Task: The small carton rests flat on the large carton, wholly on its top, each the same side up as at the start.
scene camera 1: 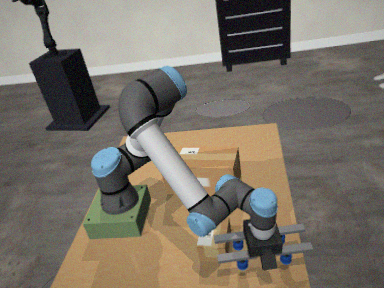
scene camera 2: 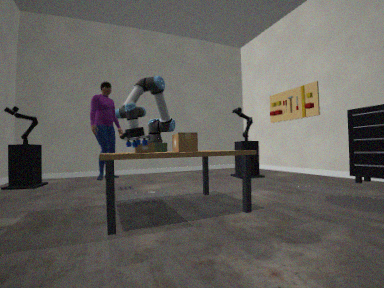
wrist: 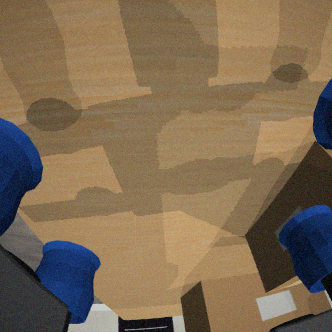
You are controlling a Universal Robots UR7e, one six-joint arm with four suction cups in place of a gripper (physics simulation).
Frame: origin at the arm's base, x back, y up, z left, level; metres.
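Seen in the pictures: hand at its tool point: (scene camera 2: 137,145) (wrist: 185,204); arm's base at its link origin: (scene camera 1: 120,201).
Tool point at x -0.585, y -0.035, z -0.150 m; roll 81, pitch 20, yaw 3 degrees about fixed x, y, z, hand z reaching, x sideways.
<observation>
Pixels of each thing's top centre, then the offset from my tool point to it.
- small carton at its top centre: (scene camera 1: 213,230) (scene camera 2: 144,143) dx +0.171, dy +0.022, dz +0.051 m
- large carton at its top centre: (scene camera 1: 199,156) (scene camera 2: 183,134) dx +0.298, dy +0.101, dz +0.386 m
The small carton (scene camera 1: 205,240) (scene camera 2: 146,148) (wrist: 270,240) rests on the table, label up, partly hidden by the gripper in scene camera 1. In the wrist view its dark side shows at the right, behind a cup. The large carton (scene camera 1: 220,172) (scene camera 2: 185,142) (wrist: 230,300) stands on the table apart from the small one, further back in scene camera 1, with a white label on its top and one on its side. My gripper (scene camera 1: 262,251) (scene camera 2: 136,143) hangs above the table, mostly to the right of the small carton in scene camera 1. Its blue cups carry nothing.
The green base block (scene camera 1: 117,220) of the arm stands at the table's left. The forearm (scene camera 1: 172,167) passes over part of the large carton in scene camera 1. The table's right edge lies close beside the gripper. A person (scene camera 2: 104,117) stands behind the table.
</observation>
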